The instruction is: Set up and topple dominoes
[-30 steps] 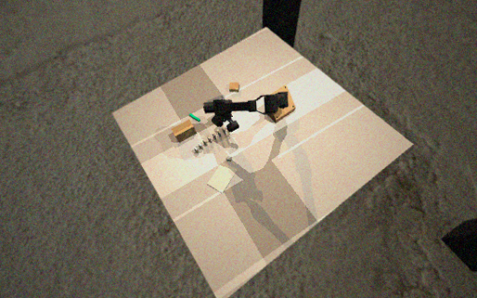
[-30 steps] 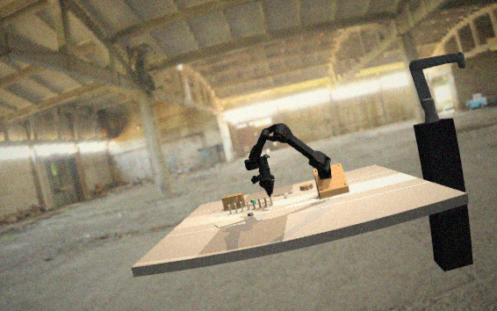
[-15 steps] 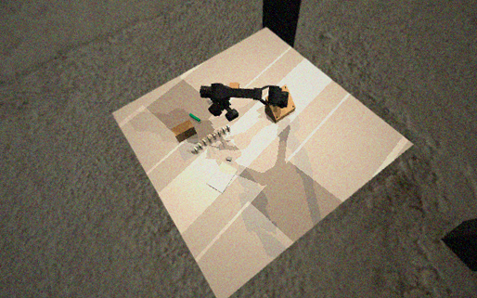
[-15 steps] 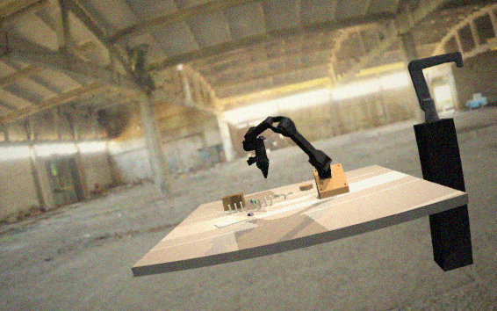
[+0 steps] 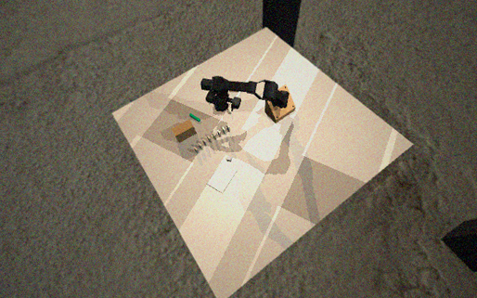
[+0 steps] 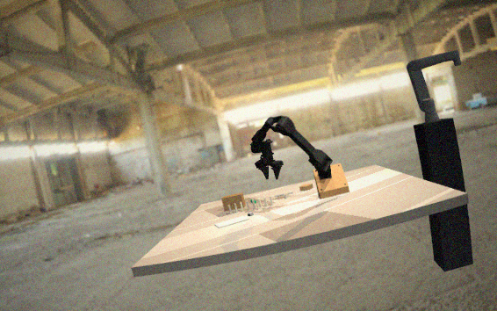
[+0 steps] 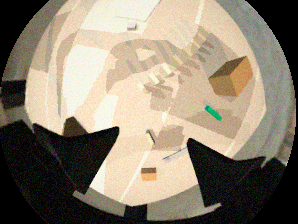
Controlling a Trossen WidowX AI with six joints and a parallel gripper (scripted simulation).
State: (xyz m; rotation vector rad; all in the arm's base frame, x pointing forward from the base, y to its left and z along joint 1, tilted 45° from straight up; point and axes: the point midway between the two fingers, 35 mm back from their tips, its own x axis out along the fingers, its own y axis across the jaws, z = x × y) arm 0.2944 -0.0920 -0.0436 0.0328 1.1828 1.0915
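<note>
Now: the grey bar 30 mm behind my gripper tip, 190 mm to the right of it and 130 mm below it. Also, from my gripper tip: brown box: 260 mm ahead, 60 mm to the right, 90 mm below; green stick: 160 mm ahead, 140 mm to the right, 120 mm below; small dark piece: 120 mm ahead, 230 mm to the left, 120 mm below.
</note>
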